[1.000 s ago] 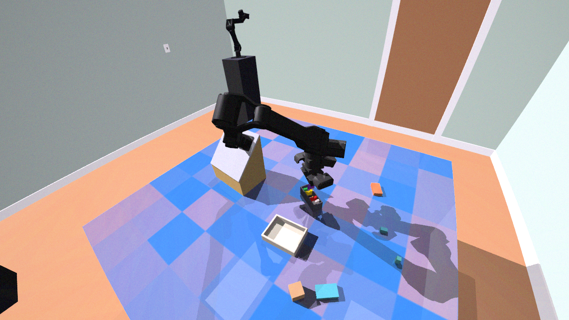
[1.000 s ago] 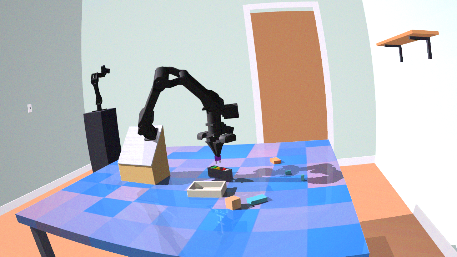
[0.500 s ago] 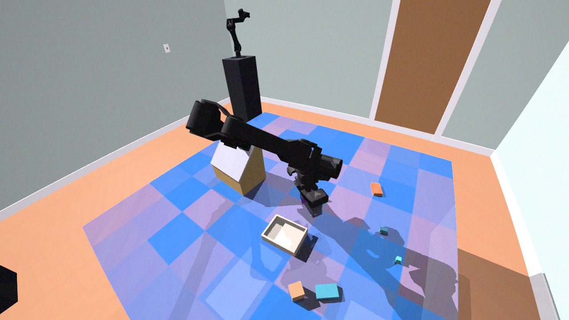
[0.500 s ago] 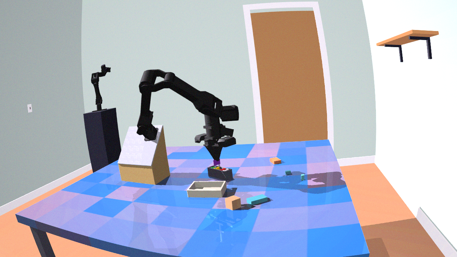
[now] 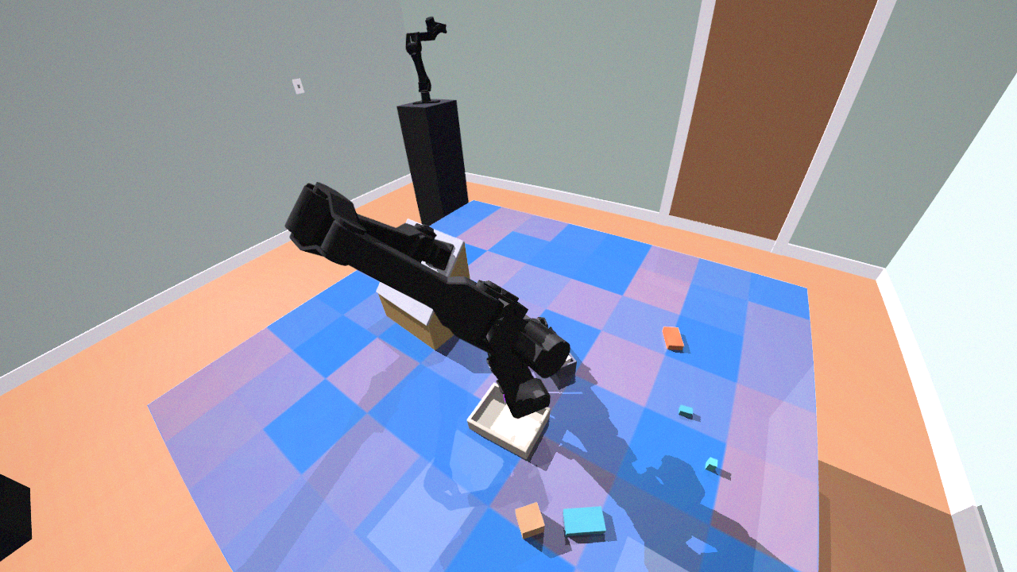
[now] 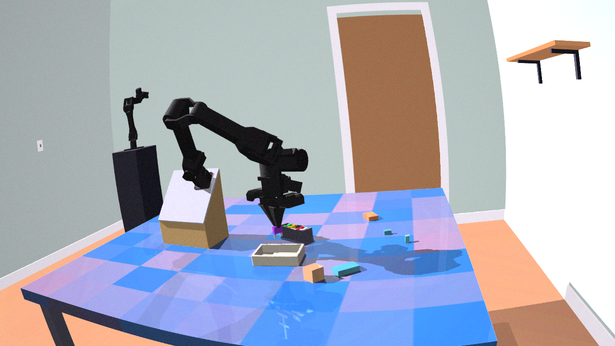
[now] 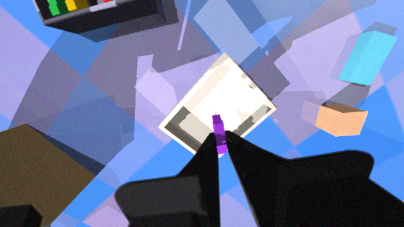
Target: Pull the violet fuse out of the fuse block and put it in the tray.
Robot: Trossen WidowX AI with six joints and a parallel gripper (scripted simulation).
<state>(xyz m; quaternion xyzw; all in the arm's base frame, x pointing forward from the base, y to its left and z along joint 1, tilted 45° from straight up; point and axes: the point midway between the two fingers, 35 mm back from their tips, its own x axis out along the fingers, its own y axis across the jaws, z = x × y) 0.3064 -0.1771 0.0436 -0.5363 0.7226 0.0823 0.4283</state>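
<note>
Right now the white tray is 10 mm to the right of my gripper tip and 90 mm below it. The rest, counted from my gripper tip: violet fuse (10 mm below); then cyan block (200 mm ahead, 90 mm to the right, 90 mm below); then cube (130 mm ahead, 140 mm to the right, 80 mm below).
</note>
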